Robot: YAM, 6 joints.
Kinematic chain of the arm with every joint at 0, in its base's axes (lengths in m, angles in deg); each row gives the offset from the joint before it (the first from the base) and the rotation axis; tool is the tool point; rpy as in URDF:
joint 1: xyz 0 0 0.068 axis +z
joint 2: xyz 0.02 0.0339 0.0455 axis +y
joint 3: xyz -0.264 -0.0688 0 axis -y
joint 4: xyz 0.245 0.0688 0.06 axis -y
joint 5: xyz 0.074 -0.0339 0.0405 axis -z
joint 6: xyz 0.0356 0 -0.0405 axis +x
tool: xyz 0 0 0 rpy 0 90 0
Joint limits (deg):
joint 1: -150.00..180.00
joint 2: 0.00..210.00
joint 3: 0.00..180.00
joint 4: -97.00..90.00
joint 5: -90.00..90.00
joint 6: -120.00..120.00
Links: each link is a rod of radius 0.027 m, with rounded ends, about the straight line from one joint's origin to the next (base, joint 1, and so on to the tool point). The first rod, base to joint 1, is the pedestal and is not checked.
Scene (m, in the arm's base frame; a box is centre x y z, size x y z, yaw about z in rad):
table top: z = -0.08
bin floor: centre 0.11 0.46 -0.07 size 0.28 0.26 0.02 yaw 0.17
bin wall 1: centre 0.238 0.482 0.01 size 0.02 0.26 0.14 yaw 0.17
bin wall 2: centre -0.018 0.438 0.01 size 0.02 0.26 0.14 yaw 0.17
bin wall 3: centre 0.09 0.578 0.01 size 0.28 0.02 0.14 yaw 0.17
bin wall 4: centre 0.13 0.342 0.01 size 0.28 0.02 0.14 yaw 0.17
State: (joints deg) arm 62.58 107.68 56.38 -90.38 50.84 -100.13
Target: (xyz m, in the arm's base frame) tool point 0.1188 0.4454 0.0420
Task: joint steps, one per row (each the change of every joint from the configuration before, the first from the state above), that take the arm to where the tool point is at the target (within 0.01 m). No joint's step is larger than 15 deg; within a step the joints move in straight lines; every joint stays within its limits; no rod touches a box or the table.
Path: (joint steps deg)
1: 3.95 5.59 12.91 8.67 -0.68 0.00
2: 3.94 5.58 12.90 8.67 -0.68 0.00
3: 3.95 5.59 12.91 8.67 -0.68 0.00
4: 3.94 5.58 12.91 8.67 -0.68 0.00
5: -0.02 8.57 -1.07 1.96 -0.50 0.00
6: -0.03 8.57 -1.07 1.97 -0.51 0.00

